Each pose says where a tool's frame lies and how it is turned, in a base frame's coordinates. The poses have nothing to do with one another.
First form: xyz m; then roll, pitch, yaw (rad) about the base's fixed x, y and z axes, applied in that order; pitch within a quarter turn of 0, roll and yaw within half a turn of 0.
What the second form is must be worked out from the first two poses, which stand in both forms.
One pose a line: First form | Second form
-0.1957, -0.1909, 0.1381, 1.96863, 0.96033, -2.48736 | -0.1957, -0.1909, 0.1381, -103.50, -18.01, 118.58
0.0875, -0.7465, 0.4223, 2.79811, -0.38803, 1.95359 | 0.0875, -0.7465, 0.4223, -152.37, 10.33, -110.58
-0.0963, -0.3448, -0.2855, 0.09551, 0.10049, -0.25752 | -0.0963, -0.3448, -0.2855, 6.77, 4.15, -15.28
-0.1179, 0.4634, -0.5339, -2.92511, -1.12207, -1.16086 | -0.1179, 0.4634, -0.5339, 120.42, 33.21, 78.07
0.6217, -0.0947, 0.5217, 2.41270, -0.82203, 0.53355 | 0.6217, -0.0947, 0.5217, 149.80, 54.02, 3.97
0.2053, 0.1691, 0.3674, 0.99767, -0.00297, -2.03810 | 0.2053, 0.1691, 0.3674, -35.02, -48.54, -132.87
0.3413, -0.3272, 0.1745, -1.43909, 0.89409, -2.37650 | 0.3413, -0.3272, 0.1745, 84.03, 37.79, -124.86
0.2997, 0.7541, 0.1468, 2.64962, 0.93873, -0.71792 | 0.2997, 0.7541, 0.1468, -167.86, -57.81, 33.34
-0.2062, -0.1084, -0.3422, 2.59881, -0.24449, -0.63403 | -0.2062, -0.1084, -0.3422, 147.03, -7.99, 37.88
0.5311, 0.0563, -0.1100, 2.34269, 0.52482, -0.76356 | 0.5311, 0.0563, -0.1100, 155.43, -48.42, 19.63
